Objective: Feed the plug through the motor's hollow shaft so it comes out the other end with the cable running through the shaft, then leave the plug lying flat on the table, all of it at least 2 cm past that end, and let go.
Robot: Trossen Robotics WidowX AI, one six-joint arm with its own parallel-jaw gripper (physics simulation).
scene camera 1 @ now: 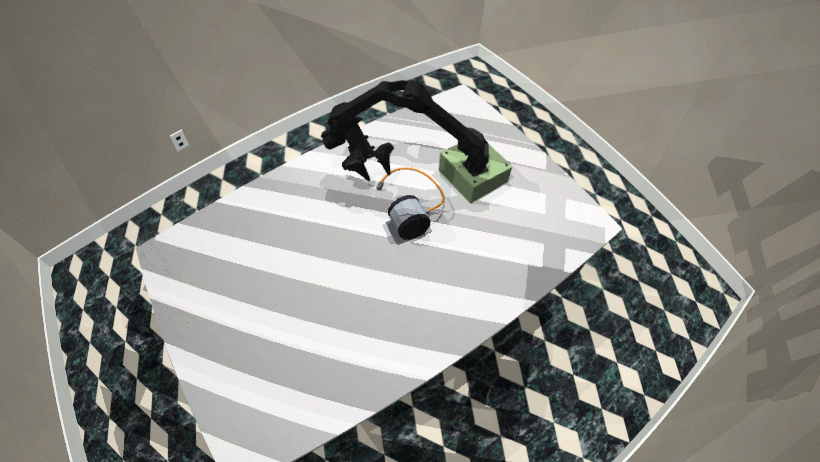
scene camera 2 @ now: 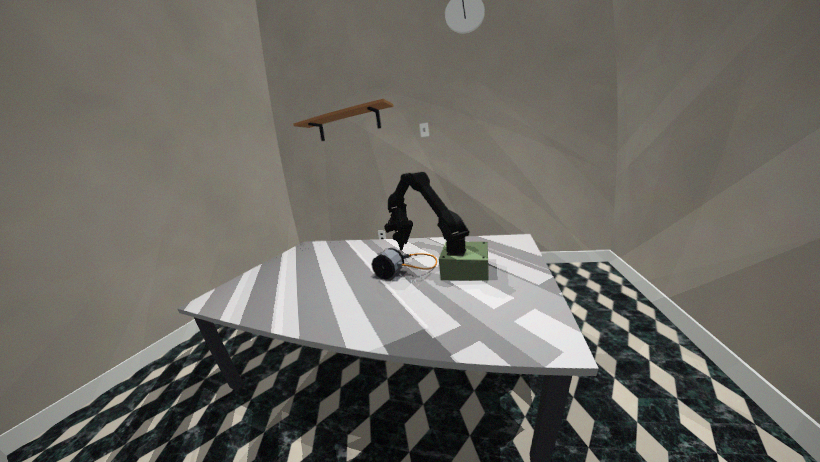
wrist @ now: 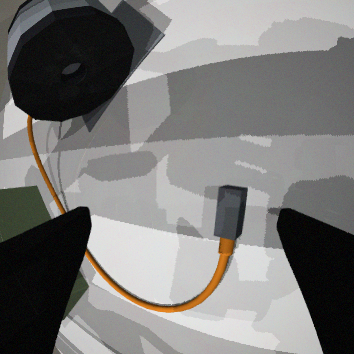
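Seen in the pictures: gripper, fingertip midpoint: [scene camera 1: 379,177] [scene camera 2: 403,247] [wrist: 187,219]; arm's base, origin of the base link: [scene camera 1: 475,167] [scene camera 2: 456,252].
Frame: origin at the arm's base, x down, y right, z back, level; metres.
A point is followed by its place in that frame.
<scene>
The grey motor [scene camera 1: 408,216] @[x -0.012, y -0.079, z -0.293 m] [scene camera 2: 387,263] @[x 0.013, y -0.102, z -0.249 m] [wrist: 70,60] @[x 0.028, y -0.007, z -0.284 m] has black end caps and sits on the table [scene camera 1: 321,275] @[x 0.088, y -0.084, z -0.590 m] [scene camera 2: 321,338] @[x 0.088, y -0.472, z -0.285 m]. In the wrist view its near end shows the shaft hole with no plug or cable in it. The dark grey plug [scene camera 1: 379,185] @[x 0.074, y 0.129, z -0.288 m] [wrist: 231,212] @[x 0.074, y 0.134, z -0.287 m] appears to lie on the table, apart from the motor. Its orange cable [scene camera 1: 441,192] @[x 0.075, y 0.008, z -0.120 m] [scene camera 2: 421,268] @[x 0.059, y -0.035, z -0.139 m] [wrist: 170,309] @[x 0.082, y 0.171, z -0.188 m] curves back to the motor's side and passes out of sight behind it. My gripper [scene camera 1: 378,176] @[x 0.032, y 0.127, z -0.287 m] [scene camera 2: 401,248] @[x 0.032, y 0.127, z -0.287 m] [wrist: 187,219] @[x 0.032, y 0.127, z -0.287 m] is open and empty above the plug, which shows between the fingertips, nearer the right one.
The green base box [scene camera 1: 487,184] @[x 0.029, y -0.062, z 0.011 m] [scene camera 2: 464,269] @[x 0.043, y -0.059, z 0.039 m] [wrist: 20,210] @[x 0.046, y -0.024, z -0.058 m] carries the arm and stands beside the cable loop. A wooden shelf [scene camera 2: 344,113] is on the wall beyond the table.
</scene>
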